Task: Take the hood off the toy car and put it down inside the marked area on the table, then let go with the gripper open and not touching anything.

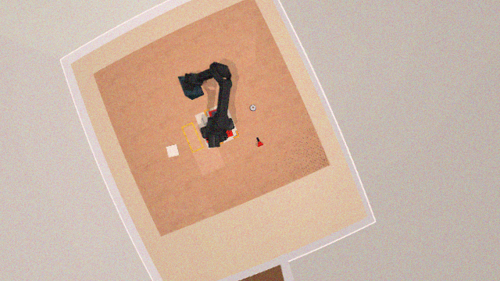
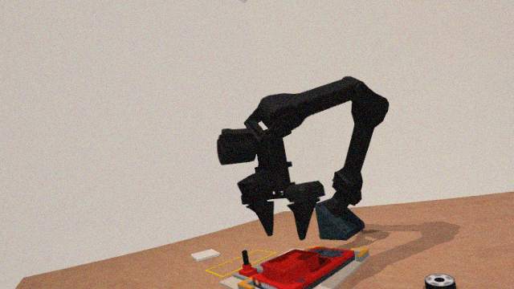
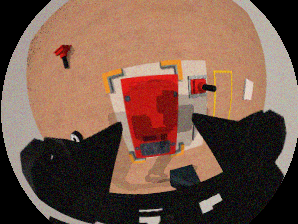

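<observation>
My gripper tip is now 50 mm above the hood. The rest, counted from my gripper tip: wheel 90 mm behind, 230 mm to the left, 80 mm below; then pale flat piece 40 mm ahead, 370 mm to the right, 90 mm below.
</observation>
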